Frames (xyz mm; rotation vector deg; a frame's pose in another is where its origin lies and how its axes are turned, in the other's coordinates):
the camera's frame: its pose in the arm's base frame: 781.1 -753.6 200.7 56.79 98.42 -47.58
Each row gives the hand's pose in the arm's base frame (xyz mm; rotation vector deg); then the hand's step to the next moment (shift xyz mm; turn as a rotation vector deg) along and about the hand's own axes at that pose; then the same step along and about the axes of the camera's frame.
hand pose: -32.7 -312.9 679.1 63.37 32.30 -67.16
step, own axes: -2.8 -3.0 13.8 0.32 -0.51 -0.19
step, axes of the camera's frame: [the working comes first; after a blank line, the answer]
step, axes of the arm's base frame: -6.2 -11.1 6.7 -0.33 0.04 -0.54

-7.7 -11.0 5.1 0.59 -0.23 0.01
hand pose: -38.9 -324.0 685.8 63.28 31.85 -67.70
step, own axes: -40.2 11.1 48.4 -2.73 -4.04 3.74
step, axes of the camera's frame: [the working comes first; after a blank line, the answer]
step, axes of the arm's base frame: -12.3 -25.6 57.2 -5.34 -2.06 2.23

-57.7 -27.5 -0.8 -1.44 -5.88 -1.03
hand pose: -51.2 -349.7 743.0 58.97 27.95 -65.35
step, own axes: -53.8 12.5 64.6 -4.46 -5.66 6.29
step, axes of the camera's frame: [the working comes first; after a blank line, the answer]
step, axes of the arm's base frame: -20.1 -27.7 77.8 -7.91 -3.47 4.12

-75.9 -37.3 -8.6 -3.01 -8.97 -1.42
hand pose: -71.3 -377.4 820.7 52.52 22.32 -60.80
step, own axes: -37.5 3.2 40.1 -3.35 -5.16 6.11
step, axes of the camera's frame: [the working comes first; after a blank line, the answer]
step, axes of the arm's base frame: -20.3 -9.9 50.1 -6.93 -3.87 3.49

-45.3 -27.1 -15.3 -2.74 -8.21 -0.49
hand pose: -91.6 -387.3 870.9 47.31 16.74 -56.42
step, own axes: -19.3 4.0 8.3 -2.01 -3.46 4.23
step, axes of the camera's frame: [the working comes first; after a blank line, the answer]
step, axes of the arm's base frame: -8.3 7.0 18.4 -4.53 -2.84 2.30

-13.8 -6.0 -15.2 -1.88 -5.51 -0.06
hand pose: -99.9 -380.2 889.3 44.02 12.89 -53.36
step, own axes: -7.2 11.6 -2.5 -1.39 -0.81 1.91
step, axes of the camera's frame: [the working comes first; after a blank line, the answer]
step, axes of the arm's base frame: 5.2 10.5 7.5 -1.74 -0.70 1.65

-5.6 8.6 -9.3 -1.35 -2.02 -0.60
